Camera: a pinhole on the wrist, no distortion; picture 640 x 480 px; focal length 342.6 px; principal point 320.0 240.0 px. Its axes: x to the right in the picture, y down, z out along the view. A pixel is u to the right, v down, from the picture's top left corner.
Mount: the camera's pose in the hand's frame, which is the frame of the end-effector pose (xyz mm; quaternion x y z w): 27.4 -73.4 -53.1 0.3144 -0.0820 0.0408 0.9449
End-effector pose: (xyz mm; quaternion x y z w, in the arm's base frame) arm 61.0 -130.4 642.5 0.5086 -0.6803 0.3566 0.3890
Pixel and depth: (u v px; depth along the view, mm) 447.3 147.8 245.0
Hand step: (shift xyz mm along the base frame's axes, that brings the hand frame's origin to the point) 226.2 -204.6 55.6
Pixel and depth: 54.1 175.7 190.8
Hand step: 230.3 -36.7 -125.6
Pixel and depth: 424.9 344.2 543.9
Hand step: 154.0 -544.8 -110.5
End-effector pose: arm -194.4 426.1 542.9 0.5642 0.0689 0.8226 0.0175
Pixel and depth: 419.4 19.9 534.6
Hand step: 92.6 693.1 123.9
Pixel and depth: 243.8 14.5 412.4
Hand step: 92.5 535.3 -113.0
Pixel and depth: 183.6 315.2 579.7
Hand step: 496.5 332.6 -157.9
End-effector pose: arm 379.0 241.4 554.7 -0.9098 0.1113 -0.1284 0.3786
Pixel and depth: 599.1 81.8 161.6
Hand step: 178.3 148.4 147.5
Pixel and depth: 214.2 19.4 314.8
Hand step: -14.4 357.5 254.1
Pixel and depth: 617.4 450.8 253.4
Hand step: 278.3 192.2 -92.2
